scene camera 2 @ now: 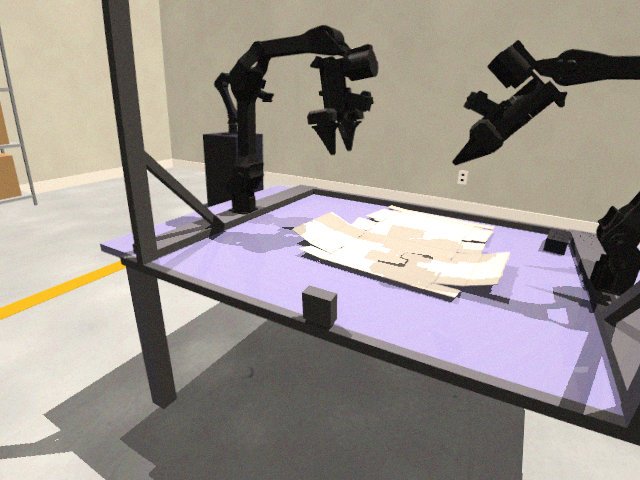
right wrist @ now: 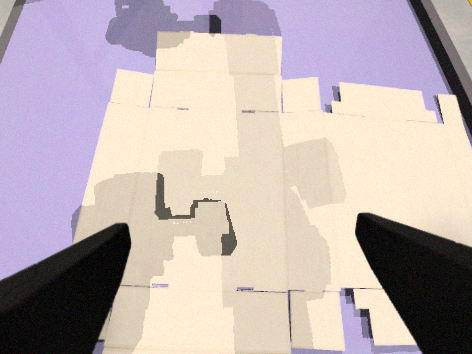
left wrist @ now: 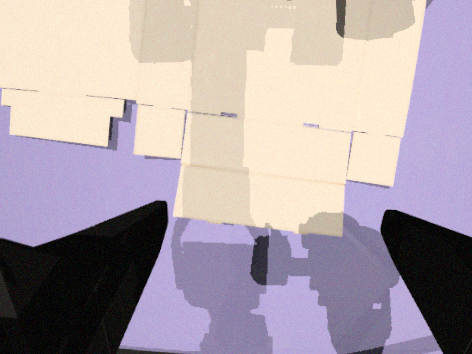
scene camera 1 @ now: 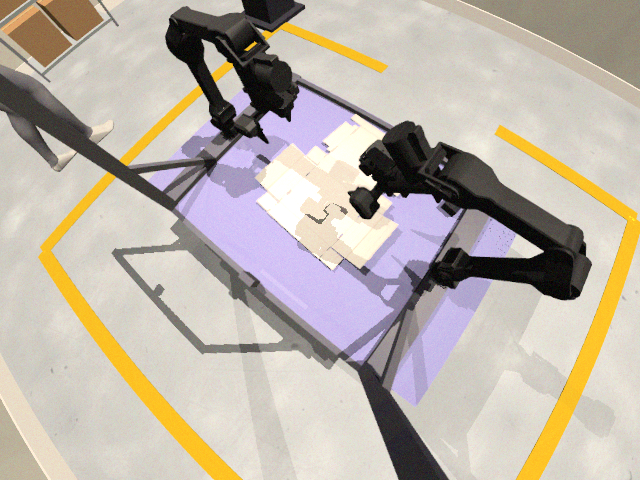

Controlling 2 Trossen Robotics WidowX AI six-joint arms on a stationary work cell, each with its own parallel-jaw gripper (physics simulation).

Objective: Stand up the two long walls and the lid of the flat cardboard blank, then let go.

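Places are measured from the left arm's base along level axes (x right, y ahead, z up), in centimetres.
Pixels of known places: left gripper, between the fingertips: (scene camera 2: 341, 152) (left wrist: 275, 216) (scene camera 1: 278, 132); right gripper, between the fingertips: (scene camera 2: 457, 160) (right wrist: 244, 228) (scene camera 1: 359, 179); left arm's base, origin of its link: (scene camera 2: 243, 210) (scene camera 1: 231, 131); right arm's base, origin of its link: (scene camera 2: 610, 287) (scene camera 1: 441, 274).
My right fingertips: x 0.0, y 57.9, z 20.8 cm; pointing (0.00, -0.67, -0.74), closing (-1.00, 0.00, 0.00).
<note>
Ahead of a thing's pixels: the offset from my right fingertips to its top centre. "spot": to the spot under its first point. Level surfaces: height alone.
The cardboard blank (scene camera 1: 289, 191) (scene camera 2: 449, 232) lies unfolded on the table. In the right wrist view, one long wall (right wrist: 110, 150) lies flat along its left side, the other long wall (right wrist: 307, 125) lies flat right of the base, and the lid @(spot: dx -23.0, dy -12.1, dz -22.0 cm) (right wrist: 400, 165) lies flat beyond that. The lid also shows at the left of the left wrist view (left wrist: 60, 50). In scene camera 2, the end flaps (scene camera 2: 330, 222) (scene camera 2: 485, 268) tilt up a little. My left gripper (scene camera 1: 277, 130) (scene camera 2: 341, 151) (left wrist: 275, 216) is open, pointing down above the table past one end. My right gripper (right wrist: 244, 228) is open above the blank, angled down.
The purple table @(dz -22.7 cm) (scene camera 1: 222, 217) (scene camera 2: 439, 330) has a dark raised frame rail (scene camera 1: 341, 103). A dark block @(dx +36.9, dy -12.1, dz -16.9 cm) (scene camera 2: 319, 307) sits on the front rail, and a black block @(dx -25.4, dy +25.6, dz -19.1 cm) (scene camera 2: 558, 241) stands at the back right corner. A dark upright post (scene camera 2: 134, 129) rises at the left corner.
</note>
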